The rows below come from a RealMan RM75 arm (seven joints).
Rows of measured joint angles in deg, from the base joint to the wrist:
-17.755, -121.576, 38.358, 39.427, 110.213, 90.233, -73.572
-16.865, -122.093, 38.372, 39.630, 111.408, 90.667, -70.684
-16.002, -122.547, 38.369, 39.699, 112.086, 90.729, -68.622
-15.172, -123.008, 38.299, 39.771, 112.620, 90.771, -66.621
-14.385, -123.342, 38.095, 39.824, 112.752, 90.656, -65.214
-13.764, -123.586, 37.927, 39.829, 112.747, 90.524, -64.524
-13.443, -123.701, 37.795, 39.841, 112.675, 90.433, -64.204
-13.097, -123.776, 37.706, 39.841, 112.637, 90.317, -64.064
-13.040, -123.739, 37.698, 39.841, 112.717, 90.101, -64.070
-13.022, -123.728, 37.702, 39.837, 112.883, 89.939, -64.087
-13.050, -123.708, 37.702, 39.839, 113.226, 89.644, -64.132
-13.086, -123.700, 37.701, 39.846, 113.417, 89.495, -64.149
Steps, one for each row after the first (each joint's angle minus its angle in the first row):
0.890, -0.517, 0.014, 0.203, 1.195, 0.434, 2.888
1.753, -0.971, 0.011, 0.272, 1.873, 0.496, 4.950
2.583, -1.432, -0.059, 0.344, 2.407, 0.538, 6.951
3.370, -1.766, -0.263, 0.397, 2.539, 0.423, 8.358
3.991, -2.010, -0.431, 0.402, 2.534, 0.291, 9.048
4.312, -2.125, -0.563, 0.414, 2.462, 0.200, 9.368
4.658, -2.200, -0.652, 0.414, 2.424, 0.084, 9.508
4.715, -2.163, -0.660, 0.414, 2.504, -0.132, 9.502
4.733, -2.152, -0.656, 0.410, 2.670, -0.294, 9.485
4.705, -2.132, -0.656, 0.412, 3.013, -0.589, 9.440
4.669, -2.124, -0.657, 0.419, 3.204, -0.738, 9.423

